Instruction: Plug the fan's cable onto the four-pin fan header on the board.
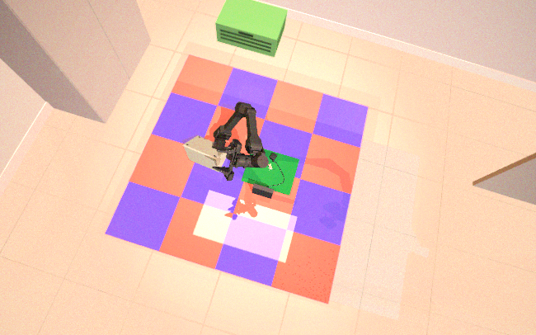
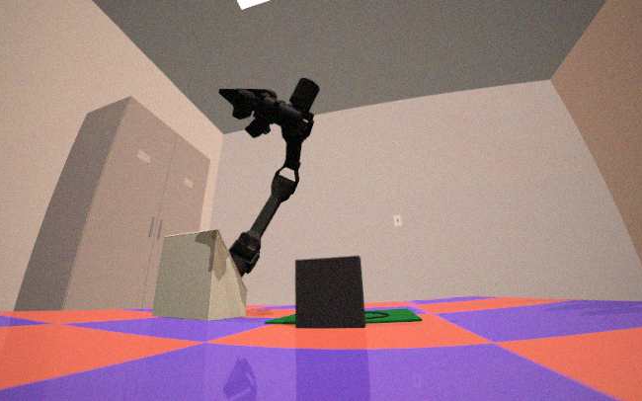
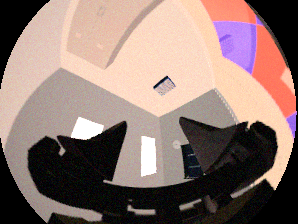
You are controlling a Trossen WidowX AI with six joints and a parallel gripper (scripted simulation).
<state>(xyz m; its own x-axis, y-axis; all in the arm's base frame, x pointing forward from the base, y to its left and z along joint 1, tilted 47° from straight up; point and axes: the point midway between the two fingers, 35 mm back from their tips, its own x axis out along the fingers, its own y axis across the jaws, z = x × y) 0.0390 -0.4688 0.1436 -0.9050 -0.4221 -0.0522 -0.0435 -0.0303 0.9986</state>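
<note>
Now: the black plug 250 mm ahead of my gripper tip, 300 mm to the left of it and 530 mm below it. Also, from my gripper tip: green board 250 mm ahead, 210 mm to the left, 560 mm below; dark fan block 230 mm ahead, 60 mm to the left, 490 mm below; four-pin header 240 mm ahead, 230 mm to the left, 550 mm below.
</note>
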